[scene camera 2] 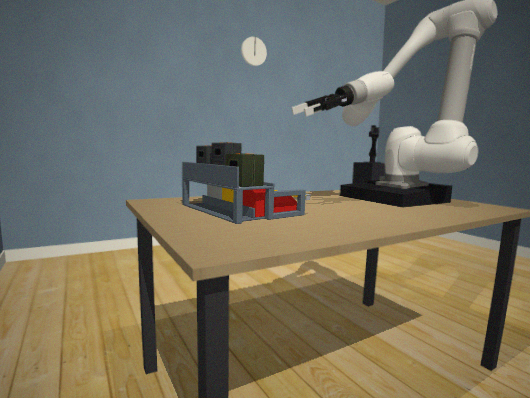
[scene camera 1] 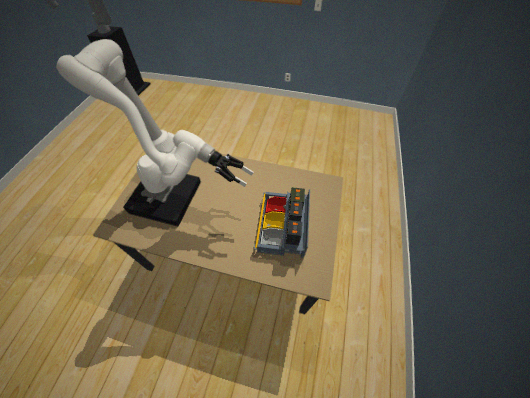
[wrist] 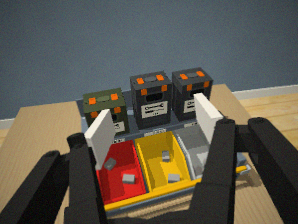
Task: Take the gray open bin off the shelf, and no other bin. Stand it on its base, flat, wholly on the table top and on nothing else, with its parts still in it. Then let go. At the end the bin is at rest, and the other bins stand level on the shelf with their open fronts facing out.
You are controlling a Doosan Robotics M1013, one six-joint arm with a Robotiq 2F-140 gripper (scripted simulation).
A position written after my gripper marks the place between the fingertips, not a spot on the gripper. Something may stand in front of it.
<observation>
I see my gripper [scene camera 2: 298, 111], a gray bin [wrist: 192, 140] and a red bin [scene camera 2: 255, 198].
The red bin shows as well in the wrist view [wrist: 124, 153]. My gripper shows as well in the wrist view [wrist: 153, 114].
</observation>
